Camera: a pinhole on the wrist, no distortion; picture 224 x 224 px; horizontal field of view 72.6 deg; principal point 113.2 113.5 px. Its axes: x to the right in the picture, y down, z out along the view. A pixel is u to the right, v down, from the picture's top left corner.
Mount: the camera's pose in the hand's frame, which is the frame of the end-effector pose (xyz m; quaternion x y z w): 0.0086 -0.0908 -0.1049 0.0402 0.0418 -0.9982 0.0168
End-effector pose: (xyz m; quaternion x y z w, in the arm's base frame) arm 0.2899 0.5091 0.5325 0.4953 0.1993 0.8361 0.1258
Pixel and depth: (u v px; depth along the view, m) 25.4 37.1 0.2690
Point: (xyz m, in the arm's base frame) 0.3877 0.5812 0.7304
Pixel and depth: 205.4 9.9 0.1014
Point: 0.3173 0.5117 0.4670
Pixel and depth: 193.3 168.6 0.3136
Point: 0.5385 0.6848 0.3668
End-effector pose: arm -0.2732 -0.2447 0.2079 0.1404 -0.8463 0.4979 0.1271
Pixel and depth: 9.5 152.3 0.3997
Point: -0.4505 -0.6426 0.3286
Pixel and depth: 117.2 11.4 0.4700
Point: -0.3202 -0.4939 -0.1404
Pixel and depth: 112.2 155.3 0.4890
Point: -0.1841 -0.6908 0.2400
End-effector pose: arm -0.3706 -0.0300 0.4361 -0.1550 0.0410 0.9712 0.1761
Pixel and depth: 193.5 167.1 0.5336
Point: -0.0911 0.2306 0.8914
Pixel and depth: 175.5 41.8 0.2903
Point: -0.3073 -0.0663 0.6554
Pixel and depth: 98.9 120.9 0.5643
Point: -0.4594 0.1909 0.8605
